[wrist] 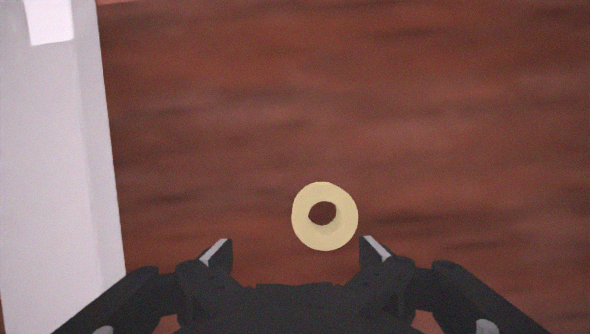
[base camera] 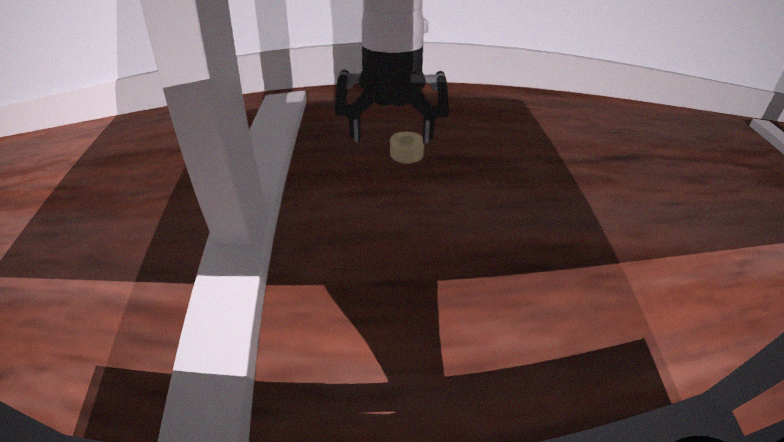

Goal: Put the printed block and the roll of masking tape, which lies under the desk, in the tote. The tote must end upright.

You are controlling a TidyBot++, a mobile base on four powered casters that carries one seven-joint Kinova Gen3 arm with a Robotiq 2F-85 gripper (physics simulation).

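Frame: origin at the arm's base, x right, y back, z down, level; metres.
Seen in the pictures: gripper, fingertip midpoint: (wrist: 295, 251) (base camera: 391, 139).
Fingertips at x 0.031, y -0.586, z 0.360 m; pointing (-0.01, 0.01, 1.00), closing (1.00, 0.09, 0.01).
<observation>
Pixels of each thing's top centre, then the offset from my fingertips to it. "pt": a spot on its surface instead.
- masking tape, middle of its top: (wrist: 324, 217) (base camera: 407, 140) dx +0.023, dy -0.017, dz +0.012 m
- grey desk leg, surface spot: (base camera: 211, 137) pt dx -0.177, dy +0.176, dz -0.133 m
The roll of masking tape (base camera: 406, 154) (wrist: 347, 217), pale yellow, lies flat on the shaded floor with its hole facing up. My gripper (base camera: 391, 140) (wrist: 295, 251) is open and empty, pointing down above the floor. In the wrist view the roll shows slightly beyond the fingertips and right of the midline between them, close to the right fingertip. In the base view it shows just below fingertip level, near the right finger. The printed block and the tote do not show in either view.
A grey desk leg (base camera: 211, 137) stands left of the gripper on a long floor foot (base camera: 216, 329) (wrist: 45, 150). Part of another foot (base camera: 771, 134) shows at the far right. The white wall (base camera: 603, 38) and its baseboard (base camera: 521, 68) are behind the gripper.
</observation>
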